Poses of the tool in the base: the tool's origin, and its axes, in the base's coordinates. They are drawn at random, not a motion.
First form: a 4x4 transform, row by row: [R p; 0 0 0 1], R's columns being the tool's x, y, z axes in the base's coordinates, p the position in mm. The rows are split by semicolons.
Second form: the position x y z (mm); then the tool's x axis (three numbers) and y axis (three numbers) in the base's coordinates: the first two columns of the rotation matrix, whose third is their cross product. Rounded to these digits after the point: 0 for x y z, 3 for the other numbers. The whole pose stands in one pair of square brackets.
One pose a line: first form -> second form
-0.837, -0.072, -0.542, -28; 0.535, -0.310, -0.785, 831; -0.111, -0.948, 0.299, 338; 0, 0, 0, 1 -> [-28, 831, 338, -0.837, 0.535, -0.111, -0.072, -0.310, -0.948]
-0.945, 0.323, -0.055, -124; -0.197, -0.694, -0.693, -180; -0.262, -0.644, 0.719, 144; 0, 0, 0, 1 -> [-124, -180, 144, -0.945, -0.197, -0.262, 0.323, -0.694, -0.644]
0.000, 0.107, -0.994, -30; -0.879, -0.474, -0.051, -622; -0.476, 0.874, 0.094, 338; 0, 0, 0, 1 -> [-30, -622, 338, 0.000, -0.879, -0.476, 0.107, -0.474, 0.874]
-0.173, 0.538, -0.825, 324; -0.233, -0.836, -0.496, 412; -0.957, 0.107, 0.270, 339; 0, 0, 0, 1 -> [324, 412, 339, -0.173, -0.233, -0.957, 0.538, -0.836, 0.107]
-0.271, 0.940, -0.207, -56; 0.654, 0.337, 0.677, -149; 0.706, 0.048, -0.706, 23; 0, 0, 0, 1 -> [-56, -149, 23, -0.271, 0.654, 0.706, 0.940, 0.337, 0.048]
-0.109, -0.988, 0.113, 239; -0.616, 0.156, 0.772, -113; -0.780, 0.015, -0.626, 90; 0, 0, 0, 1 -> [239, -113, 90, -0.109, -0.616, -0.780, -0.988, 0.156, 0.015]
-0.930, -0.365, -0.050, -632; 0.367, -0.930, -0.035, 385; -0.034, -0.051, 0.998, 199; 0, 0, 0, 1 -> [-632, 385, 199, -0.930, 0.367, -0.034, -0.365, -0.930, -0.051]
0.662, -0.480, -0.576, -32; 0.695, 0.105, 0.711, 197; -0.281, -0.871, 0.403, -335; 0, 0, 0, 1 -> [-32, 197, -335, 0.662, 0.695, -0.281, -0.480, 0.105, -0.871]
